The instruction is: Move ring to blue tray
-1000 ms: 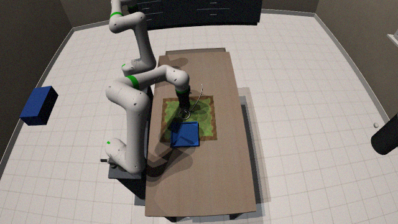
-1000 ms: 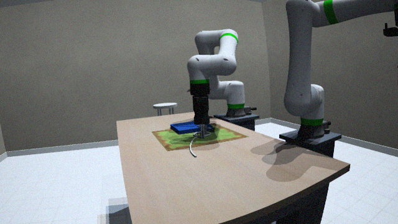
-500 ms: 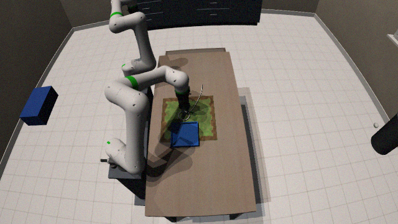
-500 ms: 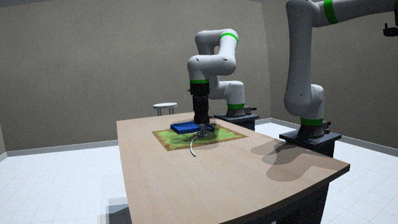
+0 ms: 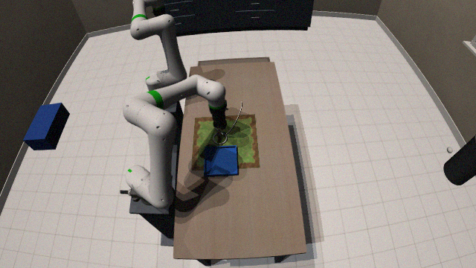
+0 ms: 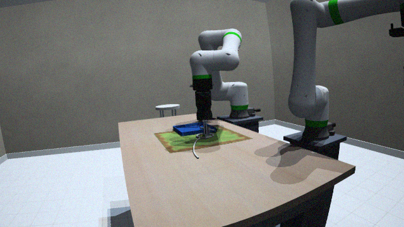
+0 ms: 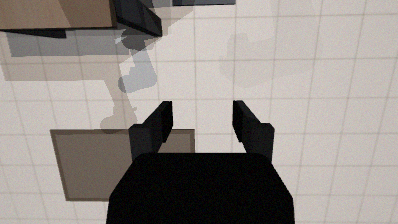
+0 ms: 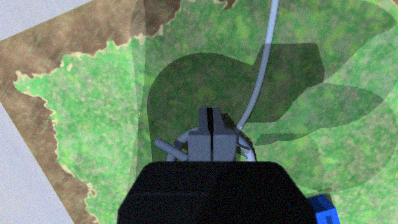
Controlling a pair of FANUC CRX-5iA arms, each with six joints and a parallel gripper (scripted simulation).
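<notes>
The grey stake lies 30 mm to the right of my right hand, 20 mm below it and 20 mm behind it. The rest, counted from my right hand: blue tray (220 mm to the right, 40 mm below, 20 mm behind); brown mat (70 mm to the right, 60 mm below, 10 mm ahead); pale ring (50 mm to the right, 40 mm below, 20 mm behind).
</notes>
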